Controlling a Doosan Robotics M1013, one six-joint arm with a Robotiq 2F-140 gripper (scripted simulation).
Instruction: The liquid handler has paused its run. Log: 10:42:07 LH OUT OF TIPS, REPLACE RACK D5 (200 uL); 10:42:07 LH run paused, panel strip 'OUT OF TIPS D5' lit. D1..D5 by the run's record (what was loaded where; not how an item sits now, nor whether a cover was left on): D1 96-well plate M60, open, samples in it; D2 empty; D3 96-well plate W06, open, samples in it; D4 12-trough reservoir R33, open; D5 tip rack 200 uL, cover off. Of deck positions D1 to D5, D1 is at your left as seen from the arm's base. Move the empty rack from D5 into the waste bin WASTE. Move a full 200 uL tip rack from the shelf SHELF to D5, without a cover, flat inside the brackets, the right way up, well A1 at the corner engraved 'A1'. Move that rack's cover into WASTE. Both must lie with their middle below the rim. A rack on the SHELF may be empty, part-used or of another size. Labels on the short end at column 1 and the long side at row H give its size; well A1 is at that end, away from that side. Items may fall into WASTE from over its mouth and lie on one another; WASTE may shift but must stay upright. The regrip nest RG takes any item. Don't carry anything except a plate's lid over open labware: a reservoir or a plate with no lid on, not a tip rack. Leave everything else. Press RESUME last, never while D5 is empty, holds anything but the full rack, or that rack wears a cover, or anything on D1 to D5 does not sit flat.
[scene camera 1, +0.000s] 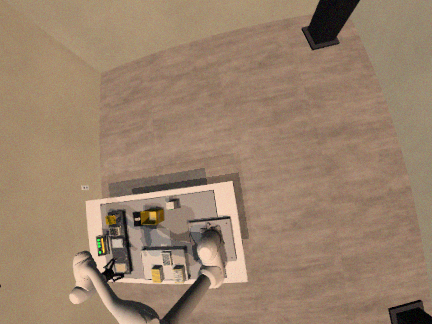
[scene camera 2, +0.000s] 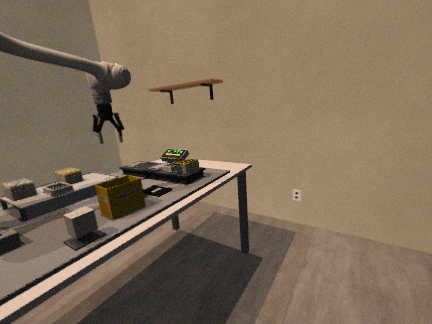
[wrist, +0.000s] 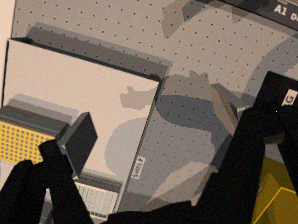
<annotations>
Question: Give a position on a shelf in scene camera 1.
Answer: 150, 258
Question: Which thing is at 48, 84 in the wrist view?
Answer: A shelf.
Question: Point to my gripper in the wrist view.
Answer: At 151, 111
</annotations>
